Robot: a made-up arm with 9 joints.
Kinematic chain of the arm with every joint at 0, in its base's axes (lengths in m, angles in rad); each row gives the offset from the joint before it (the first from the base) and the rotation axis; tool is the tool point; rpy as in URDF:
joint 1: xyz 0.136 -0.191 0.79 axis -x
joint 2: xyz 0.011 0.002 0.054 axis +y
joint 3: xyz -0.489 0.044 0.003 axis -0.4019 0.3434 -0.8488
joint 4: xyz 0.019 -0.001 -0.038 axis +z
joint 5: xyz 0 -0.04 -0.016 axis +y
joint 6: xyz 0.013 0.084 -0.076 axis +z
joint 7: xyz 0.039 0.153 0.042 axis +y
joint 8: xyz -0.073 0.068 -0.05 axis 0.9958 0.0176 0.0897
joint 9: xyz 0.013 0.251 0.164 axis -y
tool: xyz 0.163 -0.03 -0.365 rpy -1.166 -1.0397 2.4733
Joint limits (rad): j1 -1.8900..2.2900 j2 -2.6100..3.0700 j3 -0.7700..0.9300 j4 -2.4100..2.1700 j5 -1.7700..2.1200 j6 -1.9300..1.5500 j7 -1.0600..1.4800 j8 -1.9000..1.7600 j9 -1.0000..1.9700
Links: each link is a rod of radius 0.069 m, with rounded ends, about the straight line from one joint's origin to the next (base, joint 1, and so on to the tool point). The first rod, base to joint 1, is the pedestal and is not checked.
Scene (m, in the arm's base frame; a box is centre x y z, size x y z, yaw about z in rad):
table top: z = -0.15
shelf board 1: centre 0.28 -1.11 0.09 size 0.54 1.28 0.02 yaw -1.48
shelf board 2: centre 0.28 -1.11 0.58 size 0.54 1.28 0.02 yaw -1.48
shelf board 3: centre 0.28 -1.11 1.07 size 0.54 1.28 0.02 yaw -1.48
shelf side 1: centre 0.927 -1.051 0.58 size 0.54 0.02 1 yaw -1.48
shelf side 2: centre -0.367 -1.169 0.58 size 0.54 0.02 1 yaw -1.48
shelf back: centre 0.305 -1.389 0.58 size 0.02 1.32 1 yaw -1.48
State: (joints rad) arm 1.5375 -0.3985 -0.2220 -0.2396 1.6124 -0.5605 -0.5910 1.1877 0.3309
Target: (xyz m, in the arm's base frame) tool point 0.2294 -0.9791 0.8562
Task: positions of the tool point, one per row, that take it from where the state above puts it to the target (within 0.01 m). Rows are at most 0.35 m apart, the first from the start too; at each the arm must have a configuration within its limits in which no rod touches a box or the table.
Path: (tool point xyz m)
1: 0.1360 -0.6566 0.6126
2: 0.1921 -0.5696 0.8561
3: 0.2260 -0.7935 0.8542
4: 0.2294 -0.9791 0.8561

